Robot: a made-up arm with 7 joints.
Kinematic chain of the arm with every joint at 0, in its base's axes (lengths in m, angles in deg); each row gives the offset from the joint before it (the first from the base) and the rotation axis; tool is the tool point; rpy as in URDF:
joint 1: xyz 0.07 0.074 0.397 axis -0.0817 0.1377 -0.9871
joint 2: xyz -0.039 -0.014 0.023 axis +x
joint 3: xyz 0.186 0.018 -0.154 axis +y
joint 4: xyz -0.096 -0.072 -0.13 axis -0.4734 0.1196 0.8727
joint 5: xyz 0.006 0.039 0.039 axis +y
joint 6: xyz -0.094 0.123 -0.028 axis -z
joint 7: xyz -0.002 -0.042 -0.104 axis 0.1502 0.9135 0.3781
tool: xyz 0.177 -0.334 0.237 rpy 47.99 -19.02 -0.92
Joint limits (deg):
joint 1: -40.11..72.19
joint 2: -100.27..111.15
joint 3: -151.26..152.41
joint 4: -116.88..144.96
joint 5: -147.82..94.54
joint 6: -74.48..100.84
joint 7: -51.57..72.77
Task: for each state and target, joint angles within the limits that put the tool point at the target. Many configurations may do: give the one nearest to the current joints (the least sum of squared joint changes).
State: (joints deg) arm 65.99 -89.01 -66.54 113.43 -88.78 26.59 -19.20
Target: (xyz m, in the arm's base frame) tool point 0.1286 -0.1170 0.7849
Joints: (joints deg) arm 67.36 -93.83 -71.70 104.02 -57.95 35.80 -31.28
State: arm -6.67 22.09 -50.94 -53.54 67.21 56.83 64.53
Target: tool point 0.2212 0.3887 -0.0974
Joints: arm 10.47 22.25 -47.32 -83.11 72.08 39.78 62.87
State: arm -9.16 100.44 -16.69 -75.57 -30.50 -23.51 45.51
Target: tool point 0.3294 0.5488 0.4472
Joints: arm -35.85 111.15 -2.22 -34.19 -14.94 -41.49 46.15
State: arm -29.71 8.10 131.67 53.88 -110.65 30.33 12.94
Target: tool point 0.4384 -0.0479 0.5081
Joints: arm -40.11 -7.32 152.41 18.26 -91.74 16.50 -7.56
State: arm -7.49 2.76 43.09 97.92 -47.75 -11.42 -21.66
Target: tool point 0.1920 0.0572 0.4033
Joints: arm 7.49 -0.64 7.84 92.58 -63.45 -28.85 -20.57
